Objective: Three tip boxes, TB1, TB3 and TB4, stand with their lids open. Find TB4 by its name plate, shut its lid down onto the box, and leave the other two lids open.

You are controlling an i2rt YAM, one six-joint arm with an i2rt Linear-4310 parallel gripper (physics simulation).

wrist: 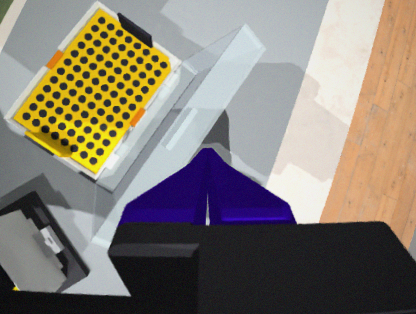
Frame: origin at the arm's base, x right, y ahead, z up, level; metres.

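Seen in the pictures: gripper, fingertip midpoint: (207, 157).
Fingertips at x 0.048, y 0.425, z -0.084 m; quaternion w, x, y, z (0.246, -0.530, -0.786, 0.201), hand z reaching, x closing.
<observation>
Pixels of each thing's top centre, then the offset from my fingertips to it. "spot": a spot on its surface instead. Level surfaces: height alone.
- tip box at its top centre: (88, 81) dx -0.026, dy -0.096, dz -0.037 m
- second box at a spot on its surface: (62, 245) spot: dx +0.127, dy -0.097, dz -0.102 m
- grey mat at its surface level: dz -0.111 m
A tip box (92, 92) with a yellow, black-holed rack stands at the upper left in the wrist view. Its clear lid (215, 80) is open and slants out on the box's right side, towards my fingers. No name plate shows on this box from here. My gripper (207, 157) is shut, its dark blue fingertips together with nothing between them. The tips are over or beside the outer edge of the clear lid; whether they touch it I cannot tell. Part of a second box (62, 245), dark with a grey lid, shows at the lower left.
The grey mat (280, 30) lies under the boxes. A pale table edge (345, 50) runs down its right side, with a wooden floor (385, 100) beyond. A sliver of green shows at the top left corner. The black gripper body covers the bottom of the view.
</observation>
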